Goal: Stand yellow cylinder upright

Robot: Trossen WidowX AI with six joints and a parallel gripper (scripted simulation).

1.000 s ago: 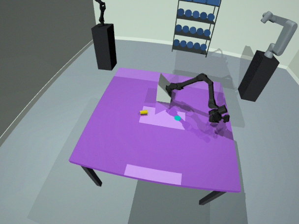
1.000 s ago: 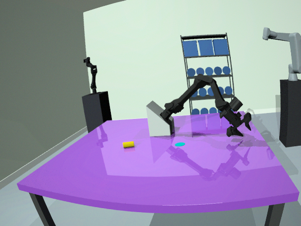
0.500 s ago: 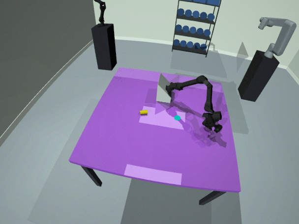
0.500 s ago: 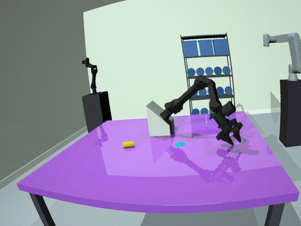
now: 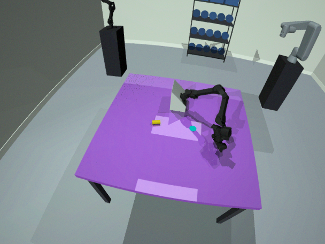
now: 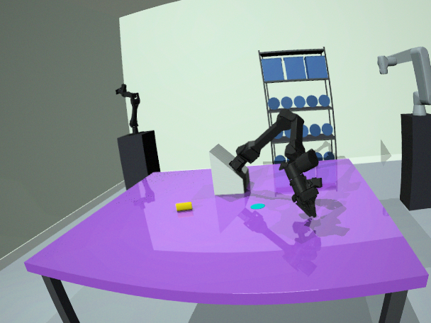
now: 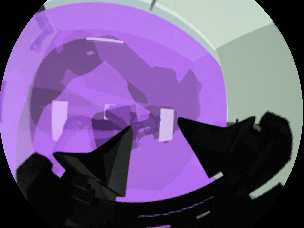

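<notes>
The yellow tall cylinder is 530 mm to the right of my gripper tip and 170 mm behind it. Round my gripper tip: cyan circle 230 mm to the right, 180 mm behind, 10 mm below.
</notes>
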